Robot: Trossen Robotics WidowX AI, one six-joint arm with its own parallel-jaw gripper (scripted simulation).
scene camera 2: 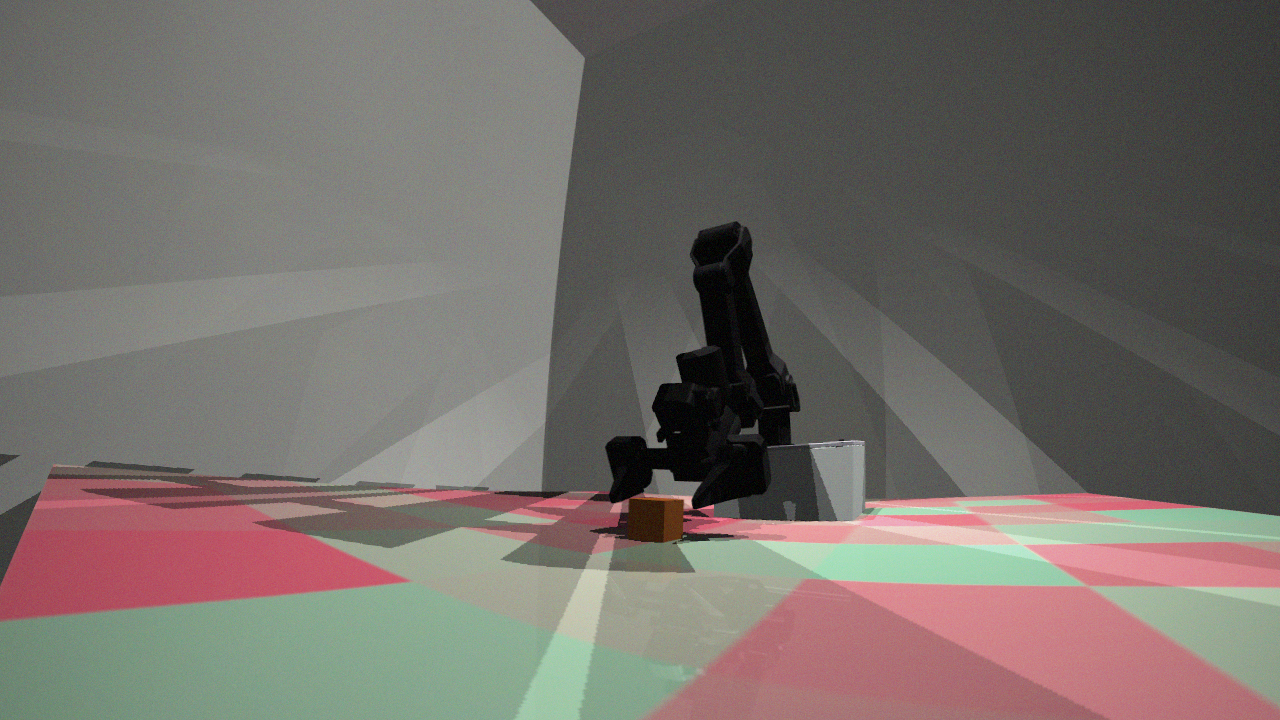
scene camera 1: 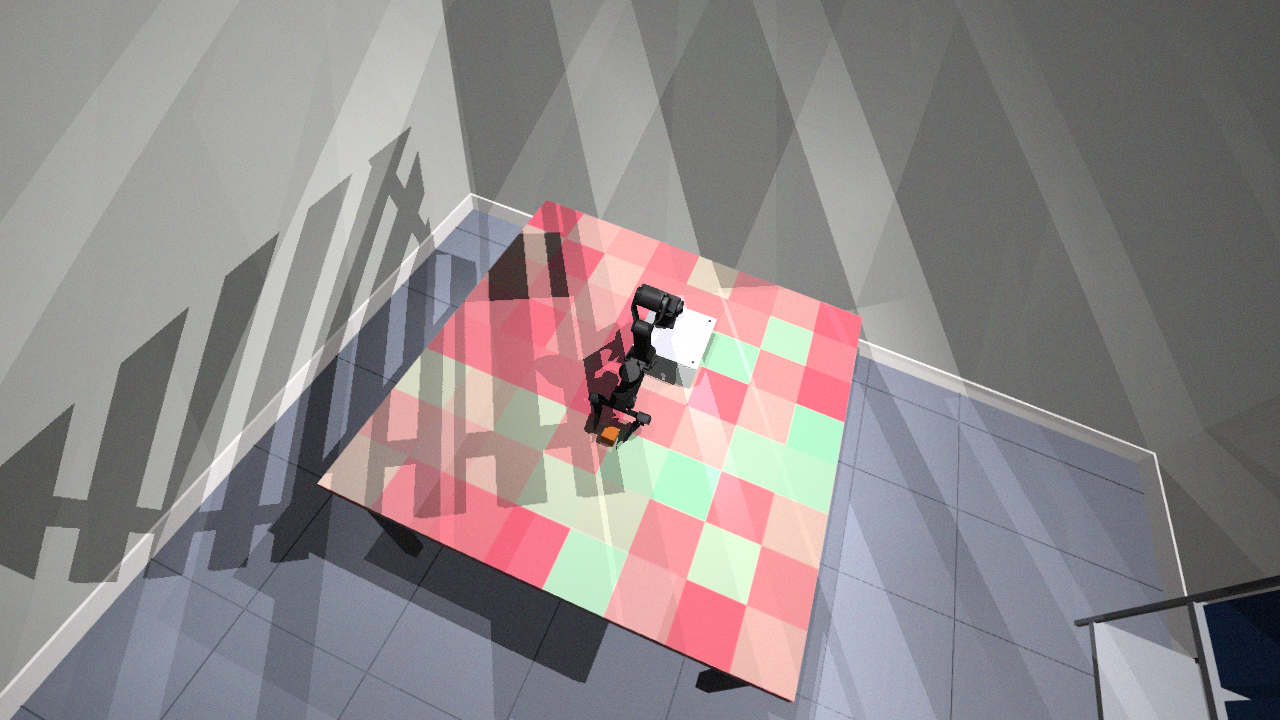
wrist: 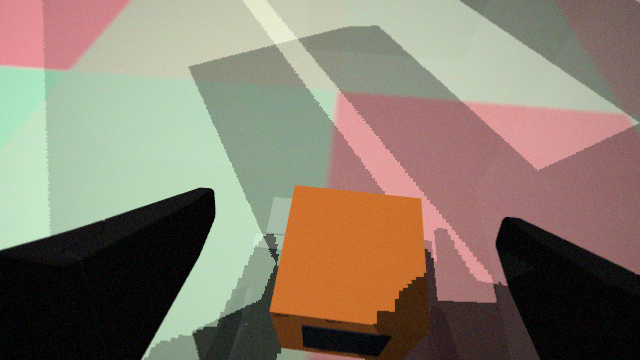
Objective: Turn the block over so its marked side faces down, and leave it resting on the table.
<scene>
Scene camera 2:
my gripper
block
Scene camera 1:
my gripper
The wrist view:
my gripper
block
</scene>
